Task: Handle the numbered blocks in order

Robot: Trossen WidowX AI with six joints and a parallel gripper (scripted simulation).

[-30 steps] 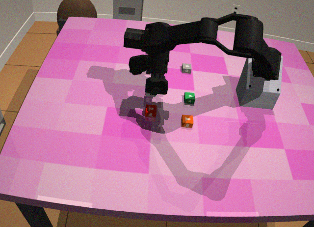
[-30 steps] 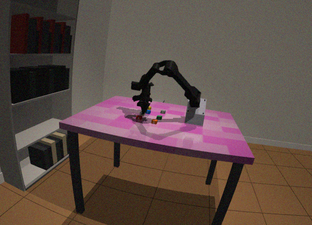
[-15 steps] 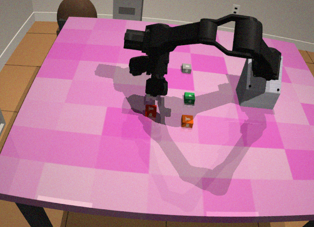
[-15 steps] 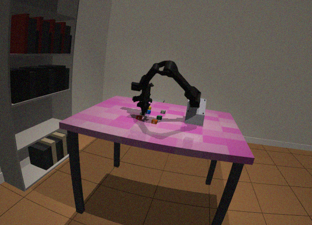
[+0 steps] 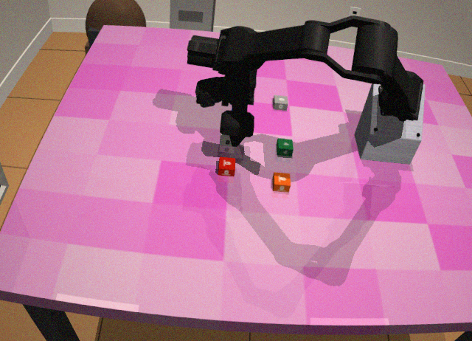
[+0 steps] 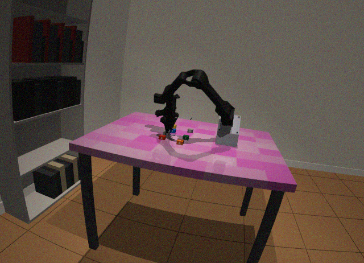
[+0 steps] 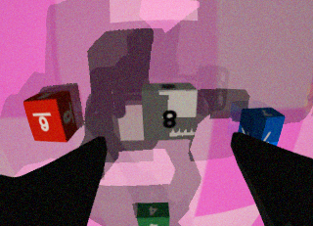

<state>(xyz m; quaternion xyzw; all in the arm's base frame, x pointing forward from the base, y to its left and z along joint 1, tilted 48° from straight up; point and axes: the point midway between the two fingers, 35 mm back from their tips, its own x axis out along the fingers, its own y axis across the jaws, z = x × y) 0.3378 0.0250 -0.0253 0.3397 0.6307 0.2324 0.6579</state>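
My gripper tip is now 1 cm short of the white block and 1 cm above it. Also, from my gripper tip: red block 9 cm to the left, 2 cm ahead, 1 cm below; blue block 7 cm to the right, 1 cm below, 1 cm behind; green block 11 cm behind, 3 cm to the left, 1 cm below.
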